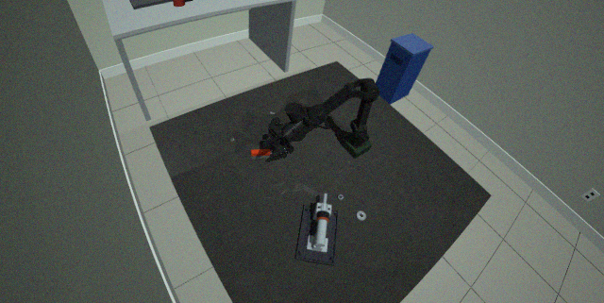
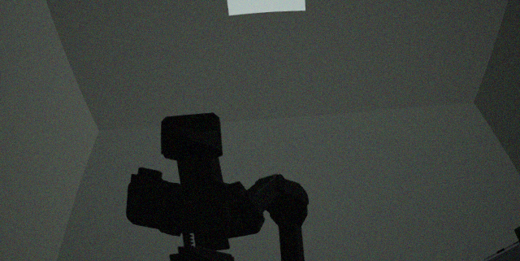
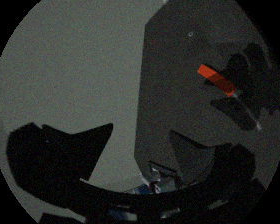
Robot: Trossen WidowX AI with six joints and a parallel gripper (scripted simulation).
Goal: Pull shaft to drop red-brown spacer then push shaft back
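Now: gripper tip 300 mm to the right of the pale shaft, 90 mm past it and 80 mm above it. The rest, counted from my gripper tip: orange-handled screwdriver (150 mm below, 90 mm to the right, 70 mm behind).
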